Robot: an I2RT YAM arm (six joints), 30 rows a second.
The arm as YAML. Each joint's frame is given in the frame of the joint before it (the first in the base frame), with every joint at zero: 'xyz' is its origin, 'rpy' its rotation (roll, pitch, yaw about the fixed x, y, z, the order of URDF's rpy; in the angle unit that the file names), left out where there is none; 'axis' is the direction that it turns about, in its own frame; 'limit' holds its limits. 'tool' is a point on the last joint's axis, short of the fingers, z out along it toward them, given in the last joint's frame.
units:
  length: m
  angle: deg
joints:
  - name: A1
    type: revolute
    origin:
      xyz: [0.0, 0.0, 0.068]
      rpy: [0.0, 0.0, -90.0]
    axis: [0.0, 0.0, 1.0]
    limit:
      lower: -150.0
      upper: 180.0
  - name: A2
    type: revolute
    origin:
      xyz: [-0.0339, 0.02, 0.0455]
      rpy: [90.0, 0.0, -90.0]
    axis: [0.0, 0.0, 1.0]
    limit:
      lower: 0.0
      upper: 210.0
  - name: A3
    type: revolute
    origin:
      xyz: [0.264, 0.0, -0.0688]
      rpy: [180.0, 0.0, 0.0]
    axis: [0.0, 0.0, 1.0]
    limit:
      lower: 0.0
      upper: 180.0
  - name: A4
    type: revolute
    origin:
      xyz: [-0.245, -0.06, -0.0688]
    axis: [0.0, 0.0, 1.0]
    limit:
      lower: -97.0
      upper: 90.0
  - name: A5
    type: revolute
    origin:
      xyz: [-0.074, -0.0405, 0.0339]
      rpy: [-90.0, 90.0, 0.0]
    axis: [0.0, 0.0, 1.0]
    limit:
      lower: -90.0
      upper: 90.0
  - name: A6
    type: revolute
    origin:
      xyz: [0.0, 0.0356, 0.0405]
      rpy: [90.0, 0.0, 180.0]
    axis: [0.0, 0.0, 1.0]
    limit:
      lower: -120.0
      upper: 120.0
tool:
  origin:
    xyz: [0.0, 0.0, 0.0]
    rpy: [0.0, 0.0, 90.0]
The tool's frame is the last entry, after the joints.
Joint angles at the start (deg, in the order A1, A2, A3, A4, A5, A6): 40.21, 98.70, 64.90, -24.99, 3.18, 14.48
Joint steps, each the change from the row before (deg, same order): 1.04, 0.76, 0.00, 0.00, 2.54, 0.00; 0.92, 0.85, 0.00, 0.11, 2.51, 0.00; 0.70, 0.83, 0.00, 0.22, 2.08, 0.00; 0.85, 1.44, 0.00, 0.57, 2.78, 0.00; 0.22, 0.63, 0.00, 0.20, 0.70, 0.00; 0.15, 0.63, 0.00, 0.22, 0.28, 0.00; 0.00, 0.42, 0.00, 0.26, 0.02, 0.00; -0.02, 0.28, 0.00, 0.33, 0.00, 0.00; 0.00, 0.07, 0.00, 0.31, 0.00, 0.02; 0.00, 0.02, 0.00, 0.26, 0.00, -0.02; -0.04, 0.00, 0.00, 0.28, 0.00, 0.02; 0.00, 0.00, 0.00, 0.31, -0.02, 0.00
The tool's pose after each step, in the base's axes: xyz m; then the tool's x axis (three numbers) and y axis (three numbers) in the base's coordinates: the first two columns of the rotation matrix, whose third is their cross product. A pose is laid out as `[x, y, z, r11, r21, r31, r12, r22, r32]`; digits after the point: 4 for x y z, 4 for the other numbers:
[0.2690, 0.2312, 0.1900, -0.7821, -0.3550, -0.5122, -0.4364, 0.8987, 0.0435]
[0.2671, 0.2351, 0.1853, -0.7763, -0.3692, -0.5110, -0.4314, 0.9021, 0.0035]
[0.2661, 0.2383, 0.1808, -0.7715, -0.3805, -0.5100, -0.4262, 0.9041, -0.0298]
[0.2654, 0.2426, 0.1731, -0.7655, -0.3951, -0.5079, -0.4176, 0.9055, -0.0749]
[0.2654, 0.2440, 0.1697, -0.7652, -0.4002, -0.5043, -0.4157, 0.9053, -0.0875]
[0.2656, 0.2452, 0.1662, -0.7661, -0.4045, -0.4994, -0.4162, 0.9044, -0.0940]
[0.2662, 0.2458, 0.1639, -0.7671, -0.4055, -0.4972, -0.4163, 0.9042, -0.0952]
[0.2668, 0.2462, 0.1625, -0.7669, -0.4049, -0.4979, -0.4159, 0.9045, -0.0949]
[0.2672, 0.2466, 0.1623, -0.7656, -0.4031, -0.5014, -0.4153, 0.9049, -0.0933]
[0.2676, 0.2469, 0.1624, -0.7639, -0.4020, -0.5048, -0.4153, 0.9050, -0.0921]
[0.2681, 0.2471, 0.1627, -0.7626, -0.3994, -0.5089, -0.4141, 0.9057, -0.0903]
[0.2684, 0.2475, 0.1630, -0.7606, -0.3975, -0.5133, -0.4139, 0.9060, -0.0882]

